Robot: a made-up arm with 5 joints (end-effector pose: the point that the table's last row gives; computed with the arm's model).
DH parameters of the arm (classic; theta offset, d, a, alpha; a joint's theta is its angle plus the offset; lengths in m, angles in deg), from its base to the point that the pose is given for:
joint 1: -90 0.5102 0.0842 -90
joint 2: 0 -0.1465 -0.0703 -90
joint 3: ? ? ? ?
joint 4: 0 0.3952 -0.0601 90
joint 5: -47.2 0 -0.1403 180
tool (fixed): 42.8 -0.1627 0 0
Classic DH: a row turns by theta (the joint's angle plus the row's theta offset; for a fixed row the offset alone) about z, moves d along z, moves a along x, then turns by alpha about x.
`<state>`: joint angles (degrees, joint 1 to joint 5).
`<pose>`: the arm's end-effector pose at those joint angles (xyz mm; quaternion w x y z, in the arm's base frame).
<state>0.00 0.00 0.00 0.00 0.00</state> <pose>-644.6 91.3 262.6 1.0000 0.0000 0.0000 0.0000</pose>
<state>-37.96 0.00 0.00 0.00 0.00</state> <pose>-452.1 468.5 262.6 0.9456 0.0000 0.0000 -0.3252</pose>
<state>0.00 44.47 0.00 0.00 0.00</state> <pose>-644.6 214.5 456.5 0.9256 0.3784 0.0000 0.0000</pose>
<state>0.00 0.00 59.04 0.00 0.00</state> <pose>-312.5 467.4 262.6 0.8702 0.0000 0.0000 -0.4927</pose>
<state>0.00 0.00 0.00 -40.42 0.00</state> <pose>-644.6 159.7 402.2 0.9384 0.3455 0.0000 0.0000</pose>
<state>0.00 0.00 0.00 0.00 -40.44</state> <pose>-681.9 1.8 262.6 0.9384 0.0000 0.0000 0.3456</pose>
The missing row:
joint 3: 0 0.0849 0.0502 -90
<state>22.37 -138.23 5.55 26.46 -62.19</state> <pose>-535.7 -491.0 679.2 0.1167 -0.9444 0.2994 0.0694</pose>
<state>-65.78 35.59 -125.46 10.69 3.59</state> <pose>-179.0 -162.7 68.0 0.8330 -0.0958 -0.3501 0.4175</pose>
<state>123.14 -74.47 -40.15 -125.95 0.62</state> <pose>301.7 -423.7 795.7 0.4602 -0.1057 0.5190 0.7126</pose>
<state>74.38 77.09 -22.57 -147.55 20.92</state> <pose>129.6 -579.1 333.8 0.4045 -0.5277 -0.7465 0.0248</pose>
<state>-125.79 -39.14 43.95 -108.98 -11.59</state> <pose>554.2 186.5 285.2 0.3267 -0.1423 -0.6253 -0.6943</pose>
